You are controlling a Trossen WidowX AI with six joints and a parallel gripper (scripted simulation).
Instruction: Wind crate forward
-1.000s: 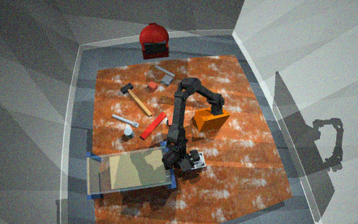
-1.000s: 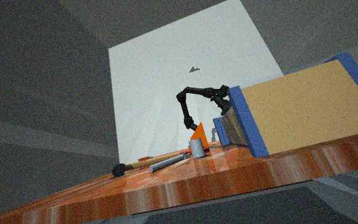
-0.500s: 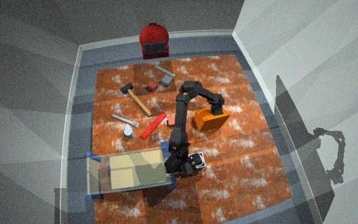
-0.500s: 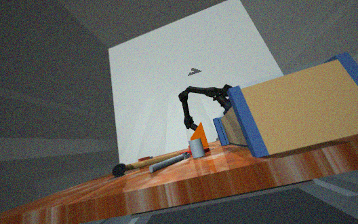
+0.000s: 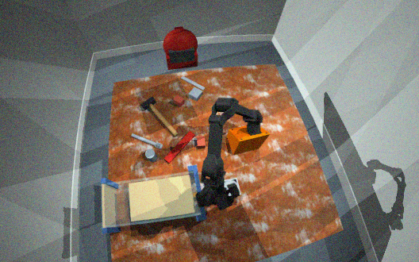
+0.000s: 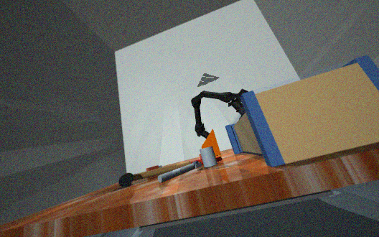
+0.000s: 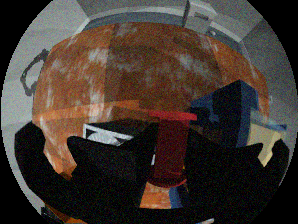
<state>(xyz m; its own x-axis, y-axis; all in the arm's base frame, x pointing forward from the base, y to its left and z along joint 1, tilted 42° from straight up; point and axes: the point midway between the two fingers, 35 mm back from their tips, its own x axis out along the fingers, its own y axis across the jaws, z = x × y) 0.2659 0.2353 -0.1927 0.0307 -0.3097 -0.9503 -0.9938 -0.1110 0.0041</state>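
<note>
Right now the red-knobbed winch handle is 4 cm to the right of my gripper tip, 3 cm below it and 3 cm behind it. From my gripper tip the other things lie so: red knob (2 cm to the right); blue steel frame (8 cm ahead, 7 cm to the right, 2 cm below); winch (10 cm below, 10 cm behind, 8 cm to the right).
</note>
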